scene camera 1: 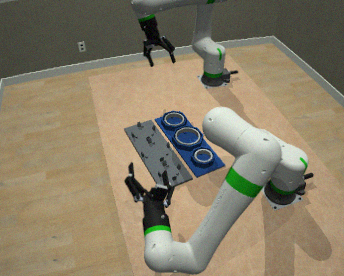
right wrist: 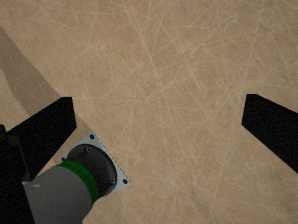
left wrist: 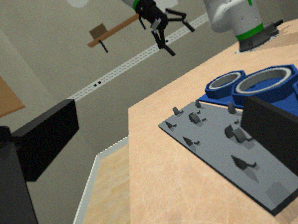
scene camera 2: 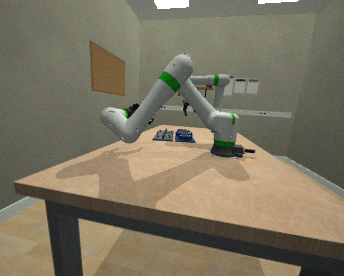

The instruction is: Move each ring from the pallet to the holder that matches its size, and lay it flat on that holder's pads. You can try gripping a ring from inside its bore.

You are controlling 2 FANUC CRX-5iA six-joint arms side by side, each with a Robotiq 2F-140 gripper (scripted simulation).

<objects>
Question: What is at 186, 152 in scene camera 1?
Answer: A blue pallet.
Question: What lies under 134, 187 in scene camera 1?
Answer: The left gripper.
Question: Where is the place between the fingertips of the left gripper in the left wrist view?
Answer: At 159, 113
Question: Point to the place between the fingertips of the right gripper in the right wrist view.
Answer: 159, 111
</objects>
